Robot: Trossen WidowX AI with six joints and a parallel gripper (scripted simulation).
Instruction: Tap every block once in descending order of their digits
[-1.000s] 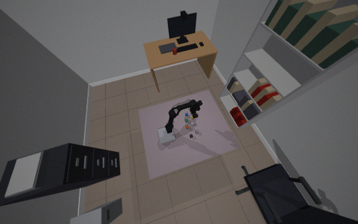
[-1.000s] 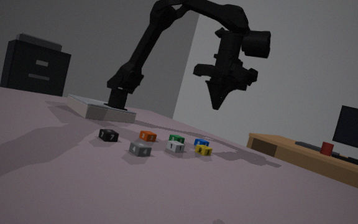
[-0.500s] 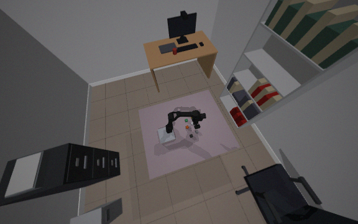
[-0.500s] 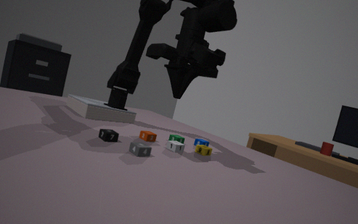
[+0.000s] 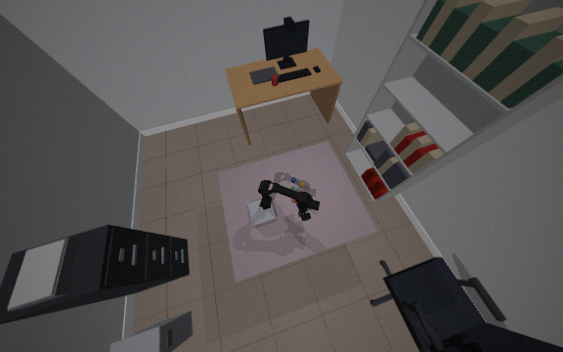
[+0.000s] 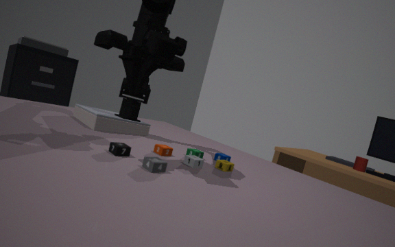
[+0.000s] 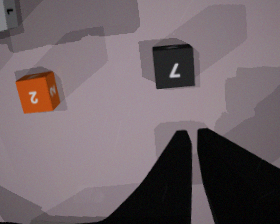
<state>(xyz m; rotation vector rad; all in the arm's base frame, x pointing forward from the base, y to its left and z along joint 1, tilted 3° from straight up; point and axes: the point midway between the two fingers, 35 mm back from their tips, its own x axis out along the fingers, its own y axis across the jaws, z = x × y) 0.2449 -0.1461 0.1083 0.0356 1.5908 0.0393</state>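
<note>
My gripper tip is 120 mm above the black 7 block. Also, from my gripper tip: grey 4 block 120 mm below, 90 mm ahead, 30 mm to the left; then orange block 120 mm to the left, 120 mm below, 10 mm behind; then white 1 block 150 mm to the left, 120 mm below, 70 mm ahead.
</note>
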